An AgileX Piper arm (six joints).
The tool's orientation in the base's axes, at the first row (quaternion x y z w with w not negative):
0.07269, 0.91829, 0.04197, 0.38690
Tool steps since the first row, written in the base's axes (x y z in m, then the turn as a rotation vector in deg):
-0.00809, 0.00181, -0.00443, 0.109, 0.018, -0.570
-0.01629, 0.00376, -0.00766, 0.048, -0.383, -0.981
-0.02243, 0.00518, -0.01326, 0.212, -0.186, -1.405
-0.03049, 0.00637, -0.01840, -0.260, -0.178, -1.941
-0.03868, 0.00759, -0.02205, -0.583, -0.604, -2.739
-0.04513, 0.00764, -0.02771, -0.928, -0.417, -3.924
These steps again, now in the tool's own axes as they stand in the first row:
0.00900, 0.00038, -0.00267, 0.329, -0.047, 0.476
0.01726, 0.00104, -0.00626, 0.594, -0.504, 0.710
0.02568, 0.00107, -0.00672, 0.813, -0.349, 1.127
0.03506, 0.00075, -0.00889, 1.517, -0.461, 1.163
0.04348, 0.00064, -0.01219, 2.232, -1.020, 1.479
0.05193, -0.00072, -0.01287, 3.336, -1.028, 2.062

